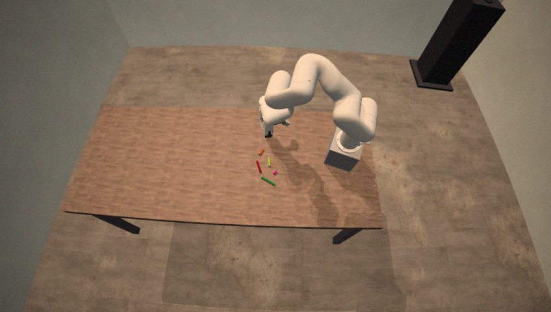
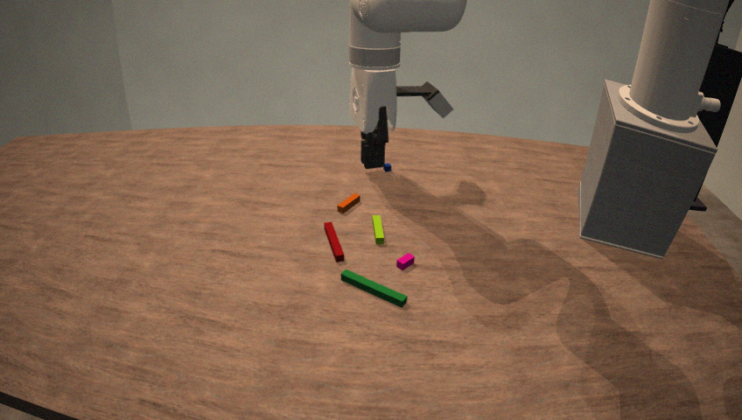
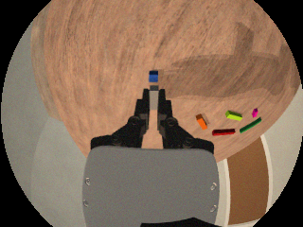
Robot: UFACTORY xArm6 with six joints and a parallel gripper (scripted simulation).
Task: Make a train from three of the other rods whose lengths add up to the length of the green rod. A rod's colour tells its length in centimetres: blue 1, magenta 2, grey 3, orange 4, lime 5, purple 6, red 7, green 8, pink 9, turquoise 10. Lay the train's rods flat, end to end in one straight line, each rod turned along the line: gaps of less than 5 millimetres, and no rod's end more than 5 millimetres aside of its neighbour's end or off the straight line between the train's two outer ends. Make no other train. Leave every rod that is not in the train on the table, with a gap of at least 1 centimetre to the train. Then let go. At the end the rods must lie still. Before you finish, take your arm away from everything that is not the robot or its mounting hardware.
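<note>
Now: the grey rod 20 mm below my hand. From my hand the other things lie so: small blue rod: 20 mm behind, 10 mm to the right, 30 mm below; orange rod: 20 mm ahead, 110 mm to the left, 30 mm below; lime rod: 20 mm behind, 160 mm to the left, 30 mm below.
</note>
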